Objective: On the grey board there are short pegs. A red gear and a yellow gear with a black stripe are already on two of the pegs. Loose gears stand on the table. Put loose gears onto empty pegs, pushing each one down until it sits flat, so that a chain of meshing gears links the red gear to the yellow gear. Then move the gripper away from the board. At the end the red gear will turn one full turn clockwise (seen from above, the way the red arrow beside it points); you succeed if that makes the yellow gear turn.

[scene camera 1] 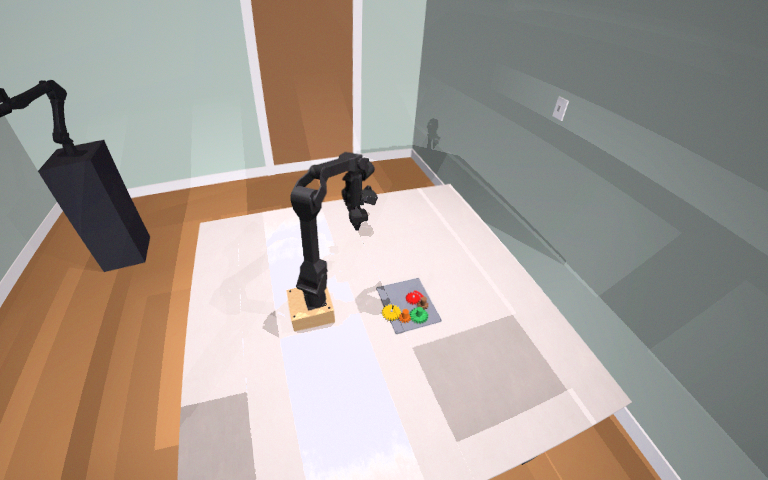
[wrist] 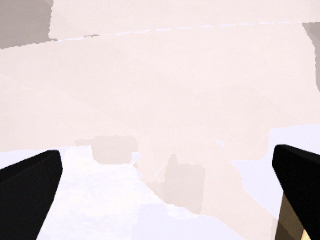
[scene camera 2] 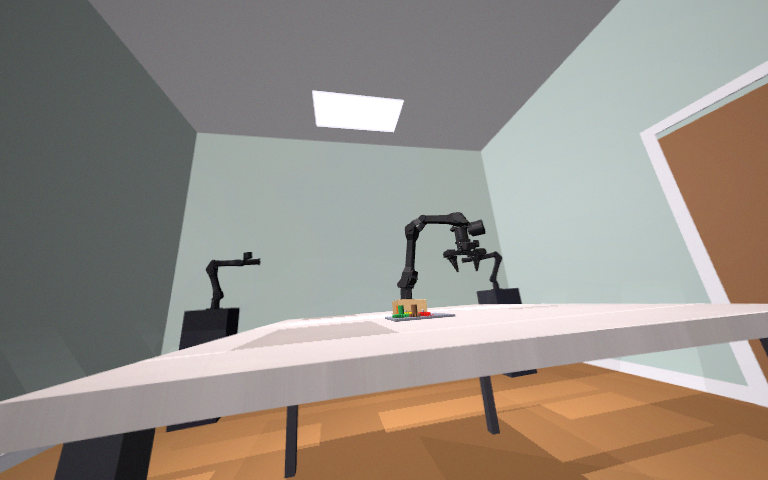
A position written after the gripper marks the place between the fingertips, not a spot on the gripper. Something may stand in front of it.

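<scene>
Gripper (scene camera 1: 354, 222): open, holding nothing. Wrist image likewise shows the gripper (wrist: 168, 158).
</scene>
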